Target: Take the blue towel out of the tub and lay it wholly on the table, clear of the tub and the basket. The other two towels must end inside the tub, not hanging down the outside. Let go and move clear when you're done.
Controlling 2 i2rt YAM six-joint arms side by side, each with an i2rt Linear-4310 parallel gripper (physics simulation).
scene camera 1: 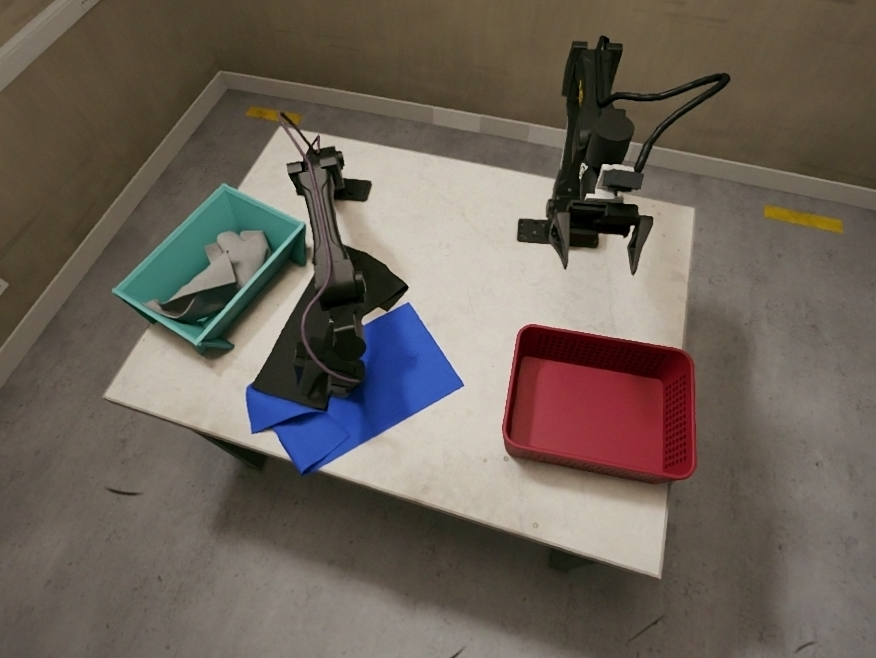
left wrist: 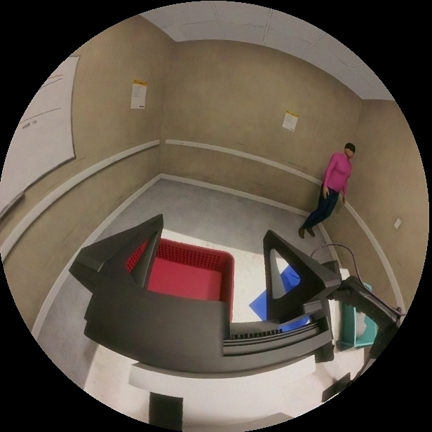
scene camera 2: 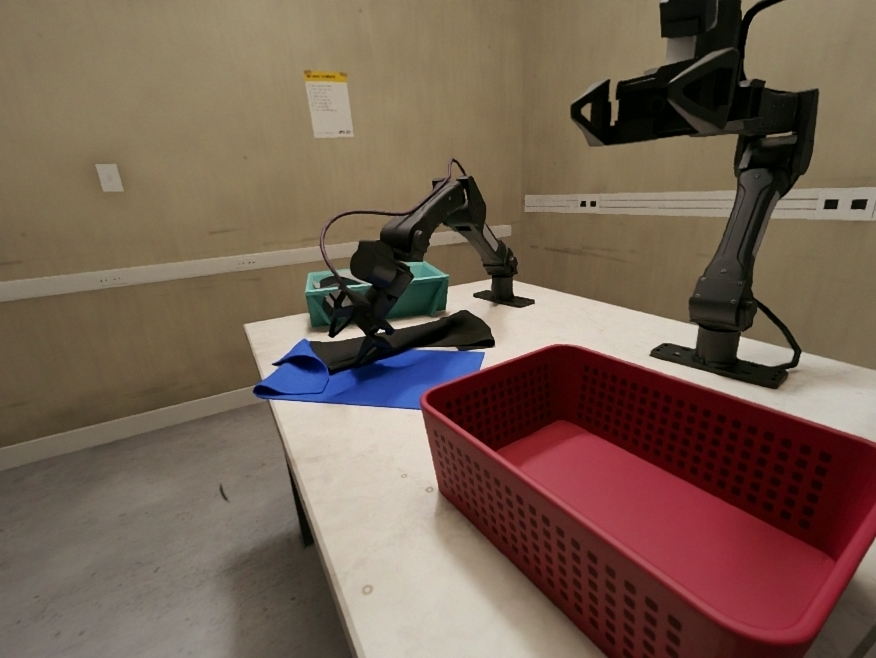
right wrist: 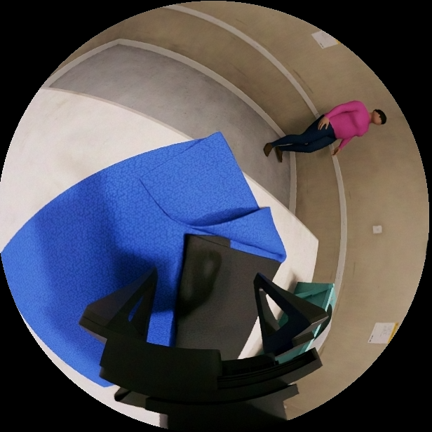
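Observation:
The blue towel (scene camera 1: 417,361) (scene camera 2: 424,382) (right wrist: 75,240) lies spread on the table with one end folded. A corner pokes slightly past the front edge. The black towel (scene camera 1: 286,354) (scene camera 2: 453,332) (right wrist: 225,300) lies outside the tub, one end on top of the blue towel. The grey towel (scene camera 1: 244,258) is crumpled inside the teal tub (scene camera 1: 184,240) (scene camera 2: 421,301) (left wrist: 348,325) (right wrist: 315,290). My right gripper (right wrist: 207,276) is open and empty, just above the black towel's end; its arm hides part of both towels in scene camera 1. My left gripper (scene camera 1: 599,269) (left wrist: 215,227) is open and empty, far from the towels.
The empty red basket (scene camera 1: 609,337) (left wrist: 228,280) stands on the right of the table (scene camera 1: 453,460) in scene camera 1, apart from the blue towel. The tub stands at the table's left edge there. A person in pink (left wrist: 339,172) (right wrist: 350,120) is beyond the table.

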